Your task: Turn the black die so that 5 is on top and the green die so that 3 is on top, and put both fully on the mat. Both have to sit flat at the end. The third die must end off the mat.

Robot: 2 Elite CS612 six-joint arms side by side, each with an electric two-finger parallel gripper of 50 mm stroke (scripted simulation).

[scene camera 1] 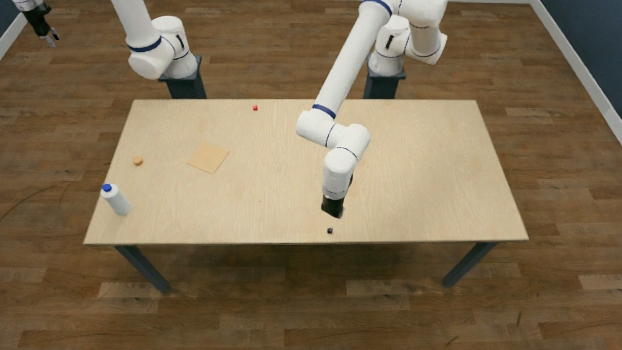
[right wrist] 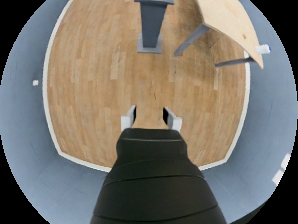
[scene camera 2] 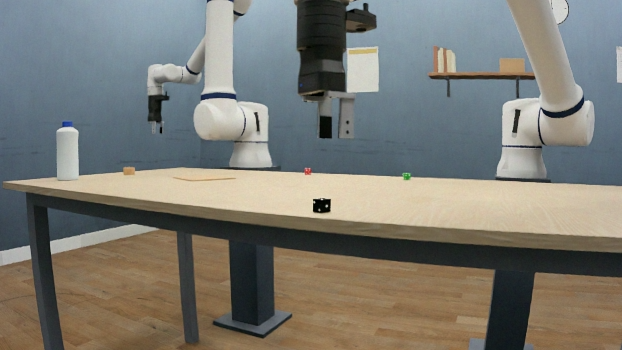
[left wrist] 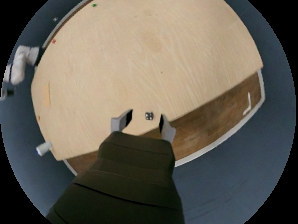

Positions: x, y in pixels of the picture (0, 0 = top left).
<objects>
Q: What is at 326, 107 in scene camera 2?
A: My left gripper.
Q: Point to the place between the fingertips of my right gripper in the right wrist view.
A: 149, 111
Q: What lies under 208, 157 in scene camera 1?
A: A tan mat.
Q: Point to a white bottle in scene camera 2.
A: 67, 137
</objects>
